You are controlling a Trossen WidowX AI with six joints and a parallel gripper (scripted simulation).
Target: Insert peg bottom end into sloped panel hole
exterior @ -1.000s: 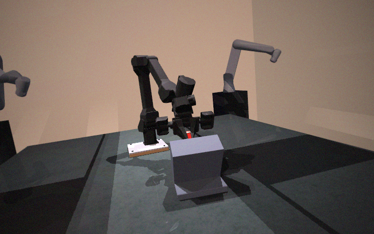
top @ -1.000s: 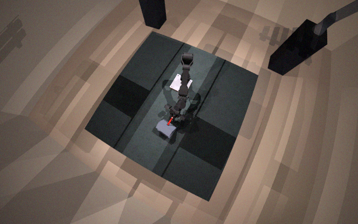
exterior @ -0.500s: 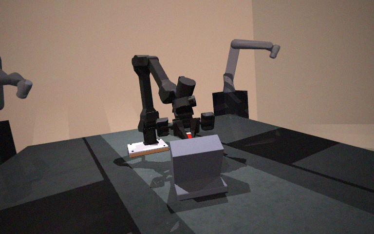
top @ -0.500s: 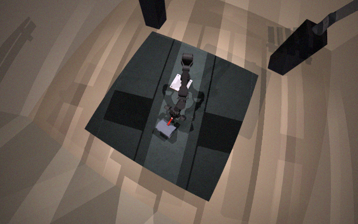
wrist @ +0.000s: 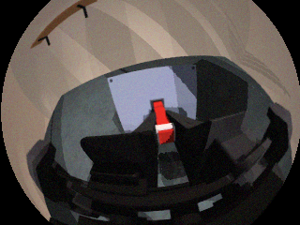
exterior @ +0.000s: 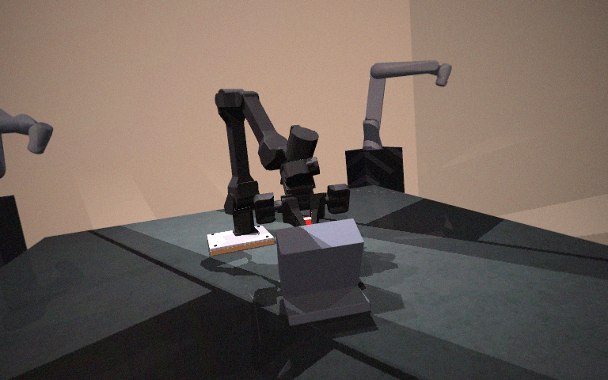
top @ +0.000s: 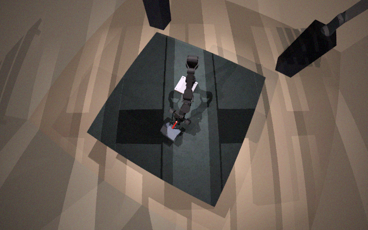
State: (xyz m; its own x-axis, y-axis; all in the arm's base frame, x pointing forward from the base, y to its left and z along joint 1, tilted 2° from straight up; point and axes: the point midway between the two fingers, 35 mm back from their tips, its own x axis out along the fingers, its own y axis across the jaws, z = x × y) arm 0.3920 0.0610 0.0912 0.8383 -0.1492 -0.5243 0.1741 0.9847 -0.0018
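The grey sloped panel block lies 5 cm ahead of my gripper tip, 1 cm to the right of it and 3 cm below it. The rest, counted from my gripper tip: red peg: 1 cm behind, 1 cm above.
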